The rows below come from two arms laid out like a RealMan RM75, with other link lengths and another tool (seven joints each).
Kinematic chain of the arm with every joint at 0, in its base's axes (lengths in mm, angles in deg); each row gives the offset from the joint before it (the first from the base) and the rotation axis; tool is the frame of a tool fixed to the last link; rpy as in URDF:
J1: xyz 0 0 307.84 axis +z
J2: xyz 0 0 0 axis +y
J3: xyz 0 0 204.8 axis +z
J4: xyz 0 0 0 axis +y
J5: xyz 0 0 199.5 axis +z
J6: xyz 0 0 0 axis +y
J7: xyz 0 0 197.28 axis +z
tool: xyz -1 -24 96 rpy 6.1 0 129.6
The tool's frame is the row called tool.
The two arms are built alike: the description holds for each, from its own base.
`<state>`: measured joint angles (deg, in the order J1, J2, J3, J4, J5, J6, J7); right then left.
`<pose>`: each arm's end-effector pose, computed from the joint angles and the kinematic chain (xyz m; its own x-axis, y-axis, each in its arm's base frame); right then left.
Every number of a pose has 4 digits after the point.
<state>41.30 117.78 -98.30 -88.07 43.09 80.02 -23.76 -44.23 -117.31 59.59 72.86 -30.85 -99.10 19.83</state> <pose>0.0676 0.3581 -0.0864 -0.8273 -0.4710 -0.3061 -0.4968 0.8678 0.0074 -0.2040 0.3816 0.0127 0.3177 -0.8940 -0.3159 -0.9167 -0.3747 0.1385</pose>
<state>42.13 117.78 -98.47 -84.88 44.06 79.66 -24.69 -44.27 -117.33 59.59 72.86 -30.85 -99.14 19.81</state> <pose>0.0764 0.3555 -0.0935 -0.8321 -0.4640 -0.3038 -0.4809 0.8765 -0.0215 -0.2037 0.3814 0.0125 0.3177 -0.8943 -0.3151 -0.9168 -0.3745 0.1386</pose>
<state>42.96 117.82 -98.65 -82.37 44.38 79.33 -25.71 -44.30 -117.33 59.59 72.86 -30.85 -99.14 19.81</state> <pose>0.0832 0.3549 -0.0984 -0.8295 -0.4653 -0.3090 -0.4763 0.8782 -0.0437 -0.2035 0.3815 0.0125 0.3172 -0.8945 -0.3151 -0.9170 -0.3740 0.1386</pose>
